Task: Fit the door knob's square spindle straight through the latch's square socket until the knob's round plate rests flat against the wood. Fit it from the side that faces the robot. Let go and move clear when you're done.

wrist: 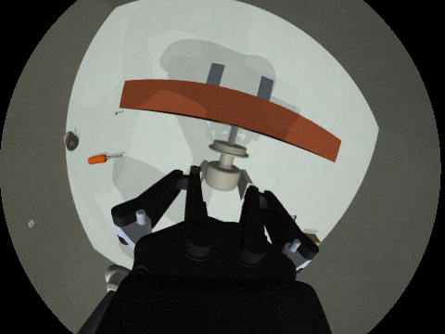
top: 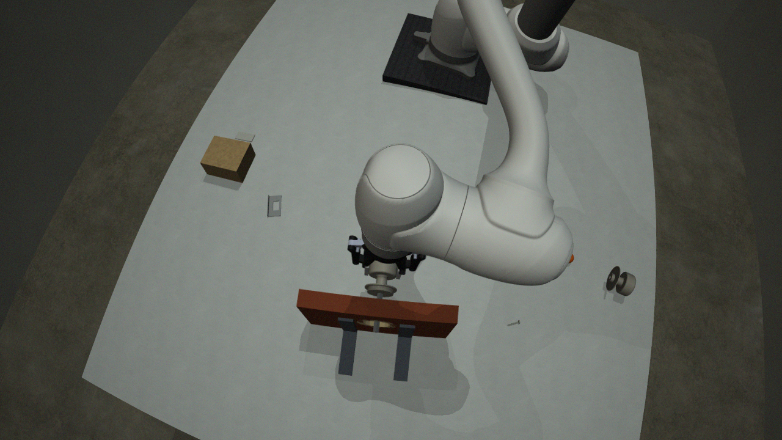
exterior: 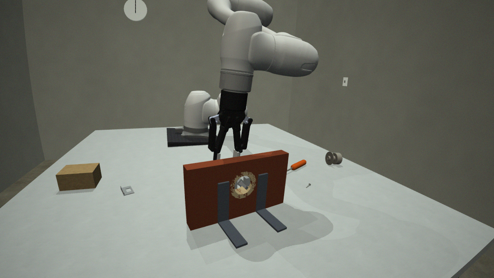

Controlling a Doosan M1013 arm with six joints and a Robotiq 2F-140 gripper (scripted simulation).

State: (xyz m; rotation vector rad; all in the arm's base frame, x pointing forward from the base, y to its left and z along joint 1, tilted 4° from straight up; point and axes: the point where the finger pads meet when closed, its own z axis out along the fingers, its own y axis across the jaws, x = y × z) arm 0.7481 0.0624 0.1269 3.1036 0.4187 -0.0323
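The square socket lies 90 mm ahead of my hand, 30 mm below it and 20 mm to the left of it. Round my hand: cardboard box 510 mm to the right, 150 mm behind, 90 mm below; then red-brown wood panel 90 mm ahead, 30 mm below, 20 mm to the left; then orange-handled screwdriver 330 mm to the left, 170 mm behind, 110 mm below.
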